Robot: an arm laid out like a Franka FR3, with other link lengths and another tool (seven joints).
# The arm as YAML. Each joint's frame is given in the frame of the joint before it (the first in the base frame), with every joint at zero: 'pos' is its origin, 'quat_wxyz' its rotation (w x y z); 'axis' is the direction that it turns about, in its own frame. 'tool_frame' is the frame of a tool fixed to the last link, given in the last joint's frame.
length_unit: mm
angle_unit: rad
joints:
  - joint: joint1
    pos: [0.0, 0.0, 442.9]
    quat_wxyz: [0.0, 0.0, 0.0, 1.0]
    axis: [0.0, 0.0, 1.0]
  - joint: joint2
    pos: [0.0, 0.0, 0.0]
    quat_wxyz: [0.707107, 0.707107, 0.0, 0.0]
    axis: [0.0, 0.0, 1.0]
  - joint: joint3
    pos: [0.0, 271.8, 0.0]
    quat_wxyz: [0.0, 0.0, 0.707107, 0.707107]
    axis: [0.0, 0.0, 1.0]
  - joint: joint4
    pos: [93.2, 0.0, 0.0]
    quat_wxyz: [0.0, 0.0, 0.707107, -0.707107]
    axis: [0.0, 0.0, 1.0]
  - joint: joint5
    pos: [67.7, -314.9, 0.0]
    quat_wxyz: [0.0, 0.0, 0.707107, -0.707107]
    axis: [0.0, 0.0, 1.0]
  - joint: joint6
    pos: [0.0, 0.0, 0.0]
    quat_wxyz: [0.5, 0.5, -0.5, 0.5]
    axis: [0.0, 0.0, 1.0]
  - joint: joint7
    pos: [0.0, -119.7, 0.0]
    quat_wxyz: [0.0, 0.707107, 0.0, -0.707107]
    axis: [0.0, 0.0, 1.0]
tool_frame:
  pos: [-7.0, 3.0, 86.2]
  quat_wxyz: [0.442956, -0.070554, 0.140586, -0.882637]
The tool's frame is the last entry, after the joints.
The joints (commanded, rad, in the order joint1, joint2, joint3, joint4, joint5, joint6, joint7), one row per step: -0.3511 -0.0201 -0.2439 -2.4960 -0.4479 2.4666 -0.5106; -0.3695 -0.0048 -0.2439 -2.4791 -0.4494 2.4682 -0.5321; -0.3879 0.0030 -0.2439 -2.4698 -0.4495 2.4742 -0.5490; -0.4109 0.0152 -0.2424 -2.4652 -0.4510 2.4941 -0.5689; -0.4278 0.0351 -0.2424 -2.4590 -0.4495 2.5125 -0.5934; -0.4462 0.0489 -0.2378 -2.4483 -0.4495 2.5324 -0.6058; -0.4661 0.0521 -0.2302 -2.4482 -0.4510 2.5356 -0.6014; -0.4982 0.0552 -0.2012 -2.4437 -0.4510 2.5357 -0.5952; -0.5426 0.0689 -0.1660 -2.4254 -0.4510 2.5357 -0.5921; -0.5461 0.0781 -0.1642 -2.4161 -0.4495 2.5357 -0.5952; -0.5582 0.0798 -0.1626 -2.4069 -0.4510 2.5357 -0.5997; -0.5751 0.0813 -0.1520 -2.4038 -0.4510 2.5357 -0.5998; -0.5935 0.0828 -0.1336 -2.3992 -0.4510 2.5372 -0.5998; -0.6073 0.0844 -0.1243 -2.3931 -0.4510 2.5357 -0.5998; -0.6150 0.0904 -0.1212 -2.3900 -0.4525 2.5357 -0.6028; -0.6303 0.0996 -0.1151 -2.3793 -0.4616 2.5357 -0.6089; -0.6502 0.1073 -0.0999 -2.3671 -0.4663 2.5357 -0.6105
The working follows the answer.
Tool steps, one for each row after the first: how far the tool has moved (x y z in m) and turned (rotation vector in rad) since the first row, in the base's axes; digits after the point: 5 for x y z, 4 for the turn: -0.00051 -0.00969 -0.00050 -0.0028 0.0047 0.0038; -0.00251 -0.01821 0.00008 -0.0048 0.0030 0.0034; -0.00535 -0.02689 -0.00151 -0.0066 -0.0024 0.0076; -0.00711 -0.03410 -0.00623 -0.0039 -0.0006 0.0181; -0.00690 -0.04099 -0.00636 -0.0092 -0.0116 0.0217; -0.01018 -0.04557 -0.00748 -0.0097 -0.0124 0.0072; -0.01015 -0.04754 -0.00738 -0.0105 -0.0154 -0.0018; -0.00907 -0.05424 -0.00726 -0.0141 -0.0193 -0.0139; -0.00772 -0.05655 -0.00822 -0.0143 -0.0183 -0.0137; -0.00884 -0.06214 -0.00566 -0.0195 -0.0222 -0.0185; -0.01013 -0.06508 -0.00528 -0.0201 -0.0236 -0.0247; -0.00901 -0.06592 -0.00418 -0.0215 -0.0280 -0.0243; -0.00926 -0.06875 -0.00289 -0.0236 -0.0303 -0.0292; -0.01011 -0.07091 -0.00471 -0.0224 -0.0264 -0.0297; -0.01068 -0.07582 -0.00538 -0.0273 -0.0218 -0.0257; -0.00964 -0.07958 -0.00473 -0.0316 -0.0232 -0.0251
Tool pose at each row, in the base's axes (x y z in m, rotation vector in rad; rounded; the steps above come from the unrounded poses): 0.38819 -0.24447 0.42164 1.1708 -2.5296 -0.1626; 0.38769 -0.25416 0.42114 1.1729 -2.5226 -0.1606; 0.38568 -0.26268 0.42172 1.1721 -2.5239 -0.1571; 0.38284 -0.27136 0.42013 1.1787 -2.5256 -0.1509; 0.38108 -0.27857 0.41541 1.1921 -2.5179 -0.1527; 0.38130 -0.28546 0.41528 1.1986 -2.5240 -0.1389; 0.37801 -0.29004 0.41416 1.1807 -2.5337 -0.1415; 0.37804 -0.29201 0.41426 1.1702 -2.5419 -0.1410; 0.37913 -0.29871 0.41438 1.1552 -2.5519 -0.1373; 0.38047 -0.30102 0.41342 1.1550 -2.5510 -0.1376; 0.37935 -0.30661 0.41598 1.1483 -2.5561 -0.1299; 0.37807 -0.30955 0.41636 1.1408 -2.5610 -0.1299; 0.37918 -0.31039 0.41746 1.1423 -2.5643 -0.1255; 0.37893 -0.31322 0.41875 1.1361 -2.5688 -0.1228; 0.37809 -0.31538 0.41694 1.1346 -2.5660 -0.1266; 0.37751 -0.32029 0.41627 1.1362 -2.5585 -0.1219; 0.37855 -0.32405 0.41692 1.1358 -2.5583 -0.1154

